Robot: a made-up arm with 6 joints.
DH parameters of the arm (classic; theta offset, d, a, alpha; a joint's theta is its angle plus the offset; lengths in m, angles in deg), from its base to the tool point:
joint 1: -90 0.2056 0.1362 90
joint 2: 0 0.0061 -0.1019 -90
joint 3: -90 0.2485 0.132 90
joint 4: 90 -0.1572 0.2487 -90
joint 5: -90 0.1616 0.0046 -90
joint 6: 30.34 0 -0.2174 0
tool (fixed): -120.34 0.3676 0 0
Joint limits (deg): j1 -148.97..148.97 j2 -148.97..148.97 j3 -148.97..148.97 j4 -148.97..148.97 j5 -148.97..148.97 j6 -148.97..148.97
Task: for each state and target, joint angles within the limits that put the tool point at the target. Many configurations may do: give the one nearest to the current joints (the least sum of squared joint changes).
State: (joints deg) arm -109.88 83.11 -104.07 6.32 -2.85 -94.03
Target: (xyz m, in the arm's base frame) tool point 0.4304 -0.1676 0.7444
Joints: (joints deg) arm -125.37 51.54 -92.79 32.54 -20.12 -99.68
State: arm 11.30 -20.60 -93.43 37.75 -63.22 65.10
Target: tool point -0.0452 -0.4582 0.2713
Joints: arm -12.39 -15.46 -112.98 50.70 -75.01 70.08
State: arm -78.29 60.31 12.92 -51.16 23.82 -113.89
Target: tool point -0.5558 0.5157 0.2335
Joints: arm -46.05 64.92 -8.43 -99.04 7.97 -122.22
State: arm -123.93 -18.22 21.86 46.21 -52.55 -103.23
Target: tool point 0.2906 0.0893 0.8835
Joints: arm -113.91 16.22 16.52 1.44 -54.29 -105.91
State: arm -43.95 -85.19 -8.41 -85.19 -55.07 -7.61
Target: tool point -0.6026 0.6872 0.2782
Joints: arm -74.67 -86.72 1.29 -107.23 -47.26 -14.60
